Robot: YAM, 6 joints.
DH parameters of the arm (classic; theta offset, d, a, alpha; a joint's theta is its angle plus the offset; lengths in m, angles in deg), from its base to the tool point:
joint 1: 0 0.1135 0.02 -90
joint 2: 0 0 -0.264 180
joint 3: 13.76 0 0.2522 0
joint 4: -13.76 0 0.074 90
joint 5: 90 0 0 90
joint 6: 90 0.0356 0 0
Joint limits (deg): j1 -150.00..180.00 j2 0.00..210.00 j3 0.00..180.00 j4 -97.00..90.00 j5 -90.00..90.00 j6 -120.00..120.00
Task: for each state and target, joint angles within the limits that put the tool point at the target. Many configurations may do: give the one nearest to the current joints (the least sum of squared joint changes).
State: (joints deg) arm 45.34 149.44 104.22 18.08 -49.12 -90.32
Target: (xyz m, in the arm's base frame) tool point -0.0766 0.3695 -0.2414
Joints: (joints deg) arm 97.58 183.99 95.22 15.39 -49.78 -90.32
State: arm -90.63 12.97 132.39 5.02 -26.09 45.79
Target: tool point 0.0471 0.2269 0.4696
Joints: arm -97.40 2.09 85.09 -16.86 -29.39 45.79
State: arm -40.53 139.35 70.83 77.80 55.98 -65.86
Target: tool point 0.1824 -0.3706 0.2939
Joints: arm -59.57 113.21 69.89 85.54 58.63 -65.86
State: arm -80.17 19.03 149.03 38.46 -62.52 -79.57
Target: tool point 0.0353 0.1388 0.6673
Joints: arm -91.36 54.81 127.34 32.88 -64.03 -79.57
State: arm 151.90 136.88 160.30 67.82 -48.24 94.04
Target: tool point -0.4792 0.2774 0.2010
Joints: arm 146.82 157.74 123.26 90.00 -57.66 94.04
